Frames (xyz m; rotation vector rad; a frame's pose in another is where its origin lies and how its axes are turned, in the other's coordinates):
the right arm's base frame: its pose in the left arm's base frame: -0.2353 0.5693 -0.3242 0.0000 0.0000 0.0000
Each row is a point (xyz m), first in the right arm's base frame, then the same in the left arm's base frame.
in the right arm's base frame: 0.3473 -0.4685 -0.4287
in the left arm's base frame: 0.1120 0.1008 -0.7529
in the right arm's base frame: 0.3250 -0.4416 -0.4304
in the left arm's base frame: 0.0897 0.1277 -0.7546
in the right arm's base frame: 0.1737 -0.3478 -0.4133
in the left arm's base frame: -0.0616 0.2215 -0.7375
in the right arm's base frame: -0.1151 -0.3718 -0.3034
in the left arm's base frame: -0.3504 0.1975 -0.6276
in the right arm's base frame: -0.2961 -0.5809 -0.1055
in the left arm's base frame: -0.5314 -0.0116 -0.4297
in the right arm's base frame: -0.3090 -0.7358 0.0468
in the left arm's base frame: -0.5443 -0.1665 -0.2774
